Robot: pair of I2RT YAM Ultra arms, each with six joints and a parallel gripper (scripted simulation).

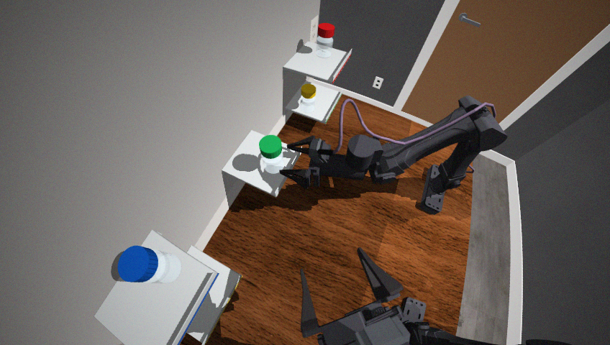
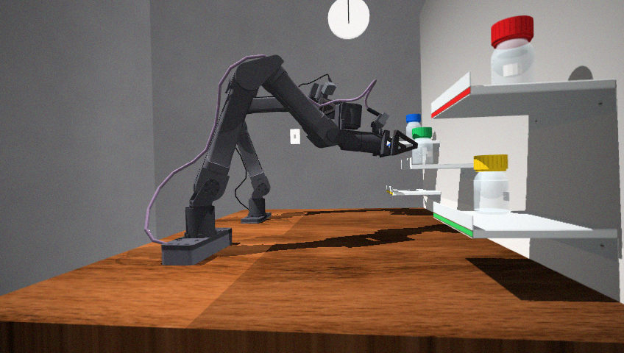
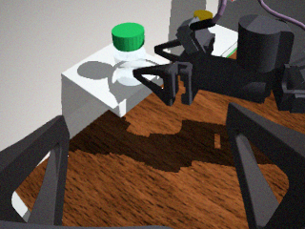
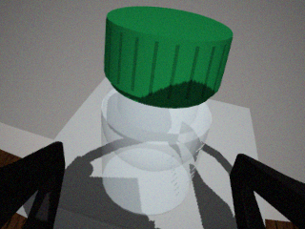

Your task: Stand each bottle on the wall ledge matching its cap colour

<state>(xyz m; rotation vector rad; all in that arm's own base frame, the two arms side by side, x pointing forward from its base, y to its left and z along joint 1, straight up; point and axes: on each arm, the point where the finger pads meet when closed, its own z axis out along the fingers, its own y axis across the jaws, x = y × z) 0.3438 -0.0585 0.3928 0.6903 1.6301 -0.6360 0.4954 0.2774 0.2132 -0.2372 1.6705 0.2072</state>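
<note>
My right gripper is now 4 cm short of the green-capped bottle and 1 cm above it. The rest, counted from my right hand: blue-capped bottle: 10 cm ahead, 34 cm to the left, 9 cm above; yellow-capped bottle: 7 cm ahead, 33 cm to the right, 10 cm below; wall: 18 cm ahead, 1 cm to the right, 21 cm above.
</note>
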